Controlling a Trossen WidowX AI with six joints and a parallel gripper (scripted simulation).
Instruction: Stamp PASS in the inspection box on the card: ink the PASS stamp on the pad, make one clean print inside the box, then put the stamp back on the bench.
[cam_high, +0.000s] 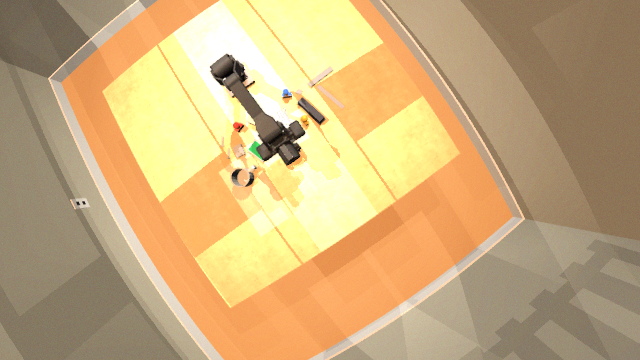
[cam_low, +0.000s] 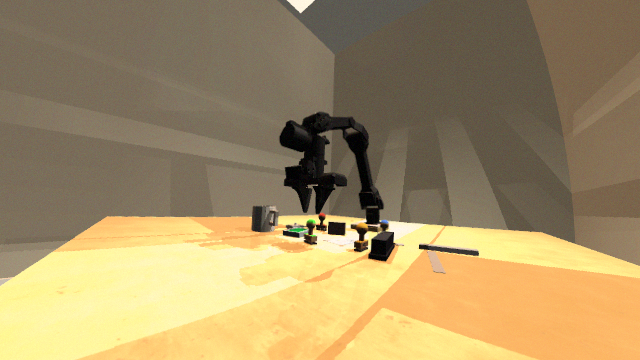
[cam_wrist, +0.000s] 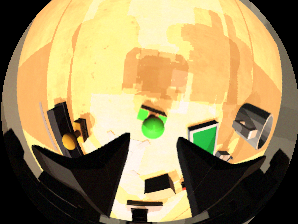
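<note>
Right now my gripper tip is 6 cm above the green-knobbed stamp. From my gripper tip the other things lie so: orange-knobbed stamp: 4 cm behind, 13 cm to the left, 6 cm below; green ink pad: 6 cm behind, 11 cm to the right, 8 cm below; pale card: 10 cm behind, 5 cm to the left, 8 cm below.
</note>
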